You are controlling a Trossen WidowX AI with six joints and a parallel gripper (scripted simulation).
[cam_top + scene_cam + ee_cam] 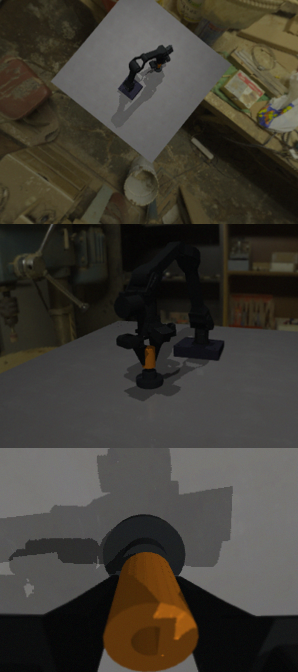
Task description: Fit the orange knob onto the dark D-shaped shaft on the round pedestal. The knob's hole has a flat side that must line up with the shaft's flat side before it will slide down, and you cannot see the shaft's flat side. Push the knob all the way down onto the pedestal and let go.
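My gripper tip is now 20 mm below the orange knob. From my gripper tip the other things lie so: dark round pedestal 40 mm below.
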